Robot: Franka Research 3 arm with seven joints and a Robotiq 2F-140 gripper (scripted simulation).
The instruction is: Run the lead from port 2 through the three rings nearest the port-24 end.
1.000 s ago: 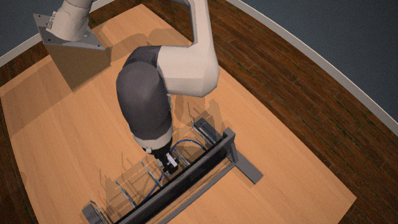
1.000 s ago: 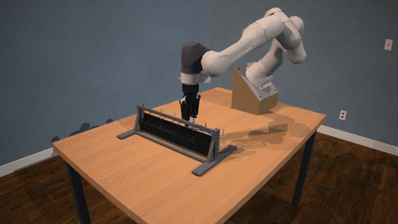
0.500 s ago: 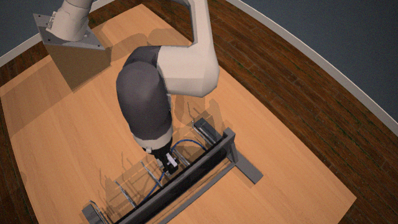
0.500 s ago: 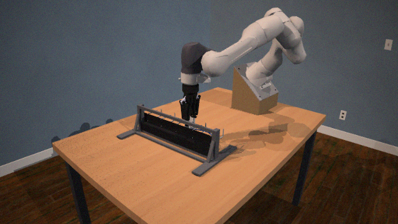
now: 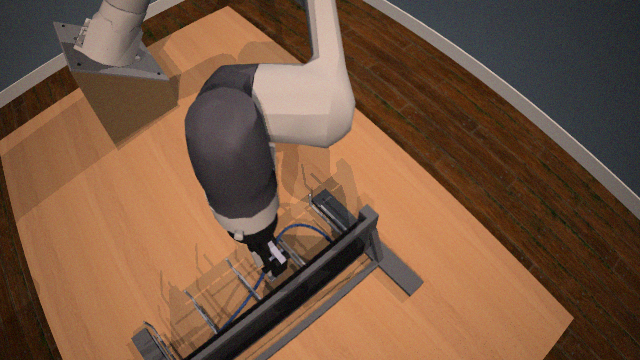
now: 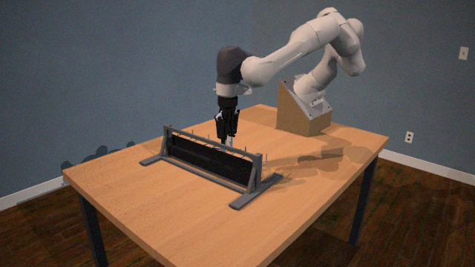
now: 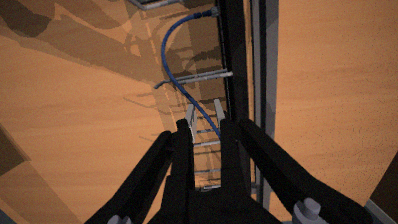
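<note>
The rack is 7 cm ahead of my hand, 4 cm to the right of it and 4 cm below it.
</note>
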